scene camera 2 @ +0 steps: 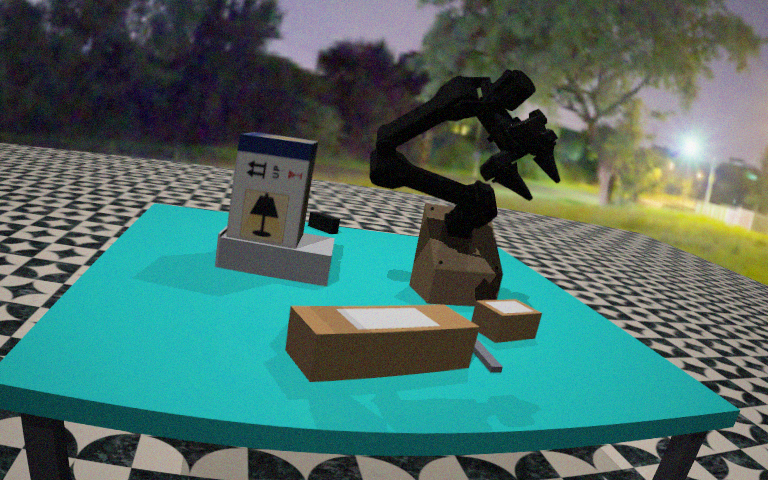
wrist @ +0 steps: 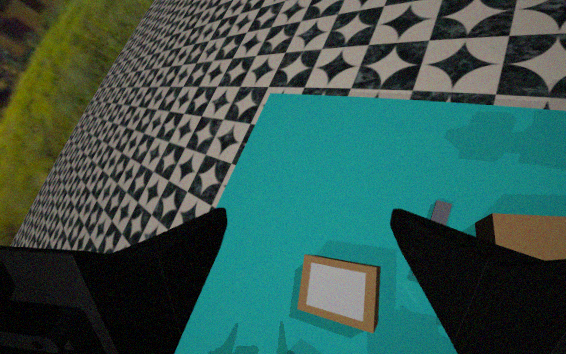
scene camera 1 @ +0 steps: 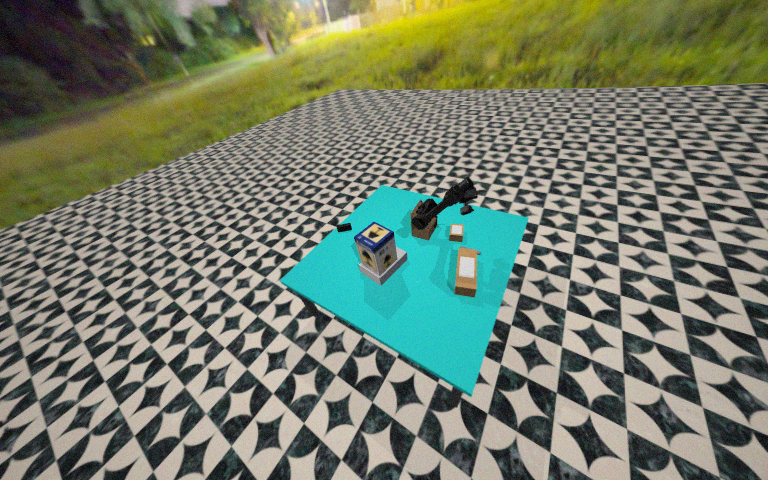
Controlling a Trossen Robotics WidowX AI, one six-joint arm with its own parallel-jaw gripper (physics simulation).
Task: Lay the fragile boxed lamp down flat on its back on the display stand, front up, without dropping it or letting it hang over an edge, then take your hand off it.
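Frame: origin at the arm's base, x ahead, y left, z up, level; centimetres.
Seen in the pictures: gripper, fingertip midpoint: (scene camera 2: 545, 190) (wrist: 307, 216) (scene camera 1: 473, 204); arm's base at its link origin: (scene camera 2: 458, 226) (scene camera 1: 420, 212).
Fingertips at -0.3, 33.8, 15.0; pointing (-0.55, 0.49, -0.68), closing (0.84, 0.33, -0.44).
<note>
Pixels of each thing's top centre, then the offset from my fingertips to it, as dx, dy, dz. Level surfaces: height alone.
- small brown box at its top centre: (wrist: 334, 289) (scene camera 2: 509, 306) (scene camera 1: 456, 229) -3.4, -8.4, -26.1
- long brown box at its top centre: (scene camera 2: 388, 317) (scene camera 1: 466, 266) +28.8, +6.6, -24.1
- turquoise table at its surface level: dz -32.1
- grey bar at its top centre: (scene camera 2: 484, 351) (wrist: 432, 239) +7.9, +4.2, -30.9
- black block at its top centre: (scene camera 2: 324, 215) (scene camera 1: 343, 225) +20.6, -91.6, -27.1
The boxed lamp (scene camera 1: 376, 246) (scene camera 2: 271, 192), a white box with a blue top band and lamp pictures, stands upright on the grey display stand (scene camera 1: 400, 260) (scene camera 2: 274, 266). Part of the stand's top shows beside its foot. Neither the lamp box nor the stand shows in the wrist view. My gripper (scene camera 1: 466, 209) (scene camera 2: 544, 190) (wrist: 307, 216) is open with nothing between its fingers. It hangs high above the table, well apart from the lamp box, on the far side of the arm's base from it, and points down at a slant.
A small brown box (scene camera 1: 455, 237) (scene camera 2: 509, 329) (wrist: 336, 291) lies near the arm's base. A long brown box (scene camera 1: 466, 286) (scene camera 2: 385, 352) (wrist: 530, 235) lies on the turquoise table (scene camera 1: 430, 339) (scene camera 2: 169, 339) (wrist: 325, 150). A grey bar (scene camera 2: 488, 356) (wrist: 441, 212) sticks out beside it. A black block (scene camera 1: 343, 227) (scene camera 2: 323, 222) is behind the stand.
</note>
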